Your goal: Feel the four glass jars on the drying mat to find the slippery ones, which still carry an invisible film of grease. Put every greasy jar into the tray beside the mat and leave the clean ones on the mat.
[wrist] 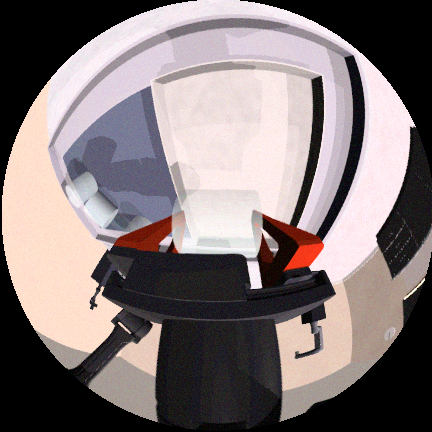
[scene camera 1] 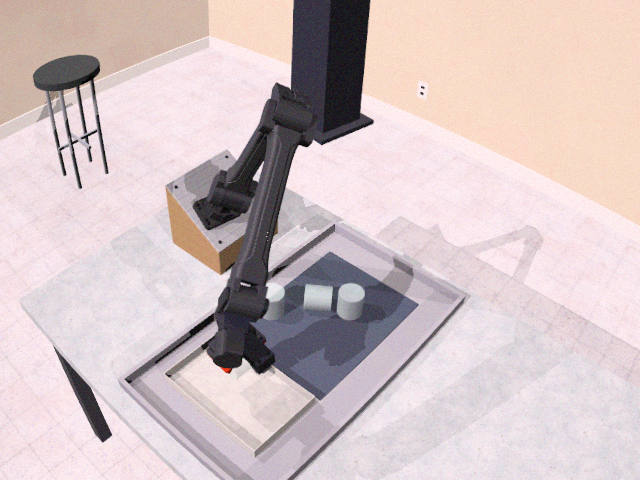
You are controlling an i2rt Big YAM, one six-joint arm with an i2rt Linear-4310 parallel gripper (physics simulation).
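Observation:
My gripper is shut on a pale glass jar, with a red-orange finger on each side of it. In the scene view the arm's wrist hides most of this jar, above the back left part of the cream tray. On the dark blue mat stand an upright jar at the right and another upright jar at the left, partly behind the arm. Between them a jar lies on its side.
A shallow lilac basin with a raised rim surrounds mat and tray. The tray has low walls. The arm's base sits on a wooden block behind the basin. A black pillar and a stool stand beyond the table.

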